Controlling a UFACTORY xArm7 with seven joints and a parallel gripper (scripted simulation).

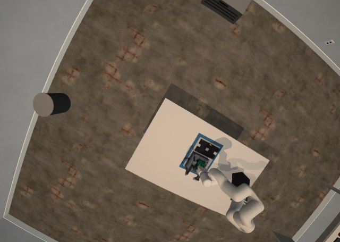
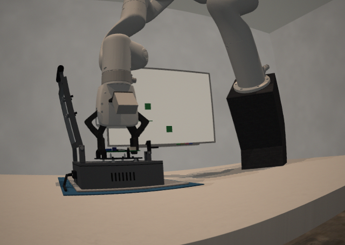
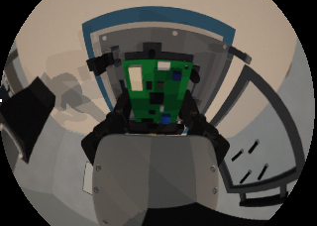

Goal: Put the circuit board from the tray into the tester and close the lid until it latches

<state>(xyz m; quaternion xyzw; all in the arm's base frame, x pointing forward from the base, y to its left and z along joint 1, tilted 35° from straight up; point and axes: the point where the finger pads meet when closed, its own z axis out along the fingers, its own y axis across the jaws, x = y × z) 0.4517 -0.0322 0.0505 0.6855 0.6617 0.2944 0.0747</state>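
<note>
The green circuit board lies right at my hand. The rest, counted from my hand: lid (13 cm ahead, 1 cm to the left, 9 cm above); latch hook (6 cm behind, 5 cm to the left).
</note>
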